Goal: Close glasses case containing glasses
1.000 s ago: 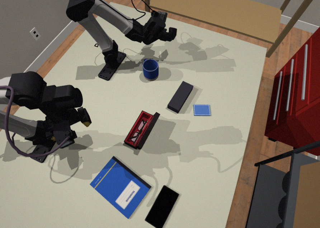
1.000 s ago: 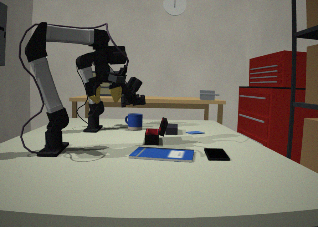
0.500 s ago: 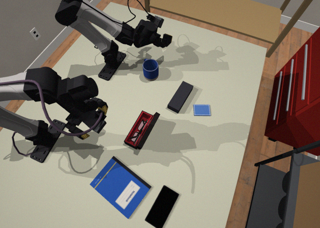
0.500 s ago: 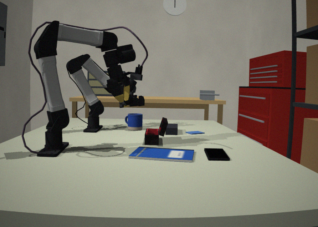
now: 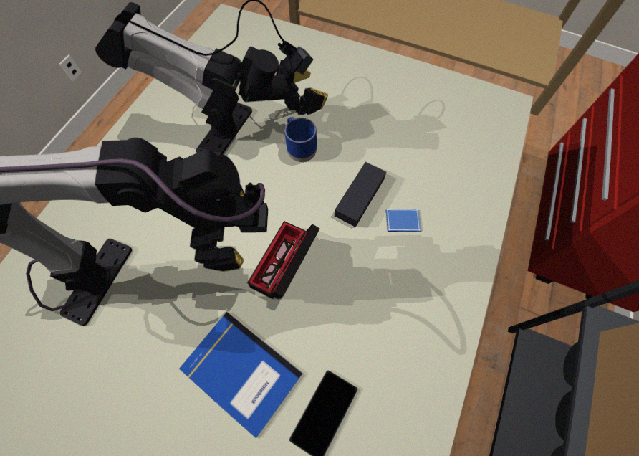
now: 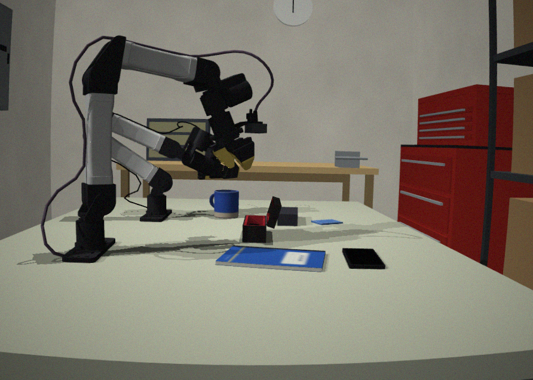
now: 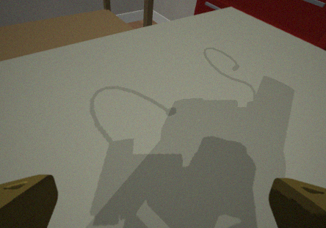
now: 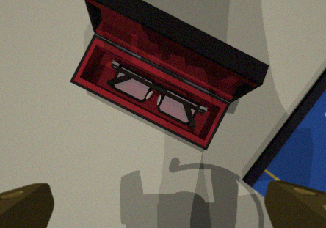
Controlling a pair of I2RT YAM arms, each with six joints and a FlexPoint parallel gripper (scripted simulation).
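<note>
Right now my left hand is 41 cm to the left of the case lid, 19 cm short of it and 7 cm above it. The rest, counted from my left hand: dark box 22 cm ahead, 16 cm to the right, 11 cm below; then blue mug 11 cm to the right, 9 cm below, 2 cm ahead; then blue card 35 cm ahead, 17 cm to the right, 13 cm below.
My right hand is 17 cm above the dark glasses, 4 cm short of it and 3 cm to the right of it. Round my right hand: case lid: 12 cm below, 9 cm ahead, 4 cm to the left; then dark box: 28 cm to the left, 17 cm below, 12 cm ahead; then glasses case: 14 cm below, 7 cm ahead, 4 cm to the left.
</note>
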